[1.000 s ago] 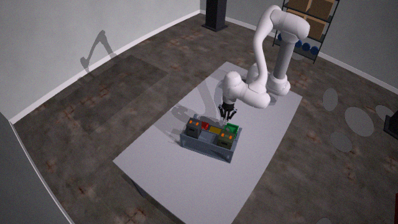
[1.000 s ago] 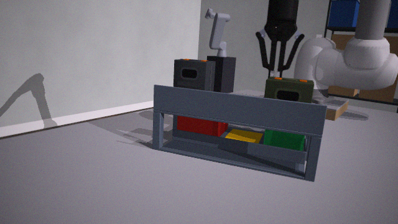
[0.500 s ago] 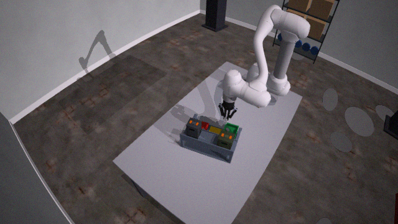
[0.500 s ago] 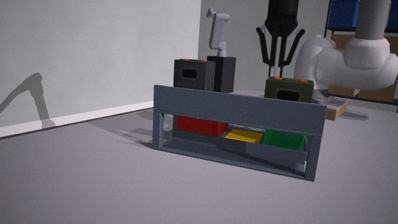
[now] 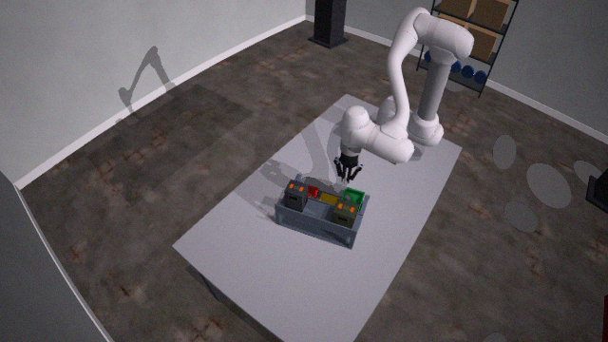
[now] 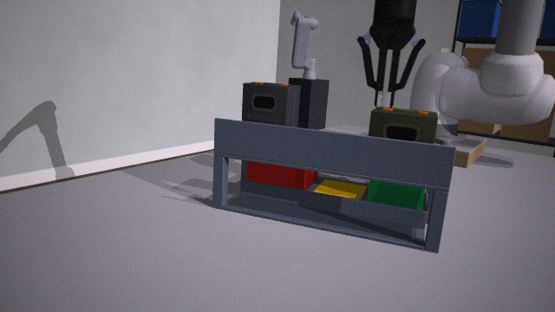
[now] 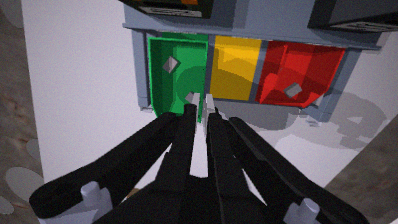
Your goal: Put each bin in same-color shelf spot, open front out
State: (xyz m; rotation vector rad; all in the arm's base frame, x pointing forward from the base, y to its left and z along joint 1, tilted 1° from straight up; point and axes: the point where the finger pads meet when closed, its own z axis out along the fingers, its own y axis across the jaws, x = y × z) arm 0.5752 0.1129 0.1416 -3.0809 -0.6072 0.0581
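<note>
Now: the green bin 2 cm behind my hand, 4 cm to the left of it and 14 cm below it. From my hand the other things lie so: olive box 12 cm ahead, 10 cm to the left, 4 cm below; then red bin 12 cm ahead, 15 cm to the right, 14 cm below; then dark grey box 20 cm ahead, 12 cm to the right, 2 cm below.
</note>
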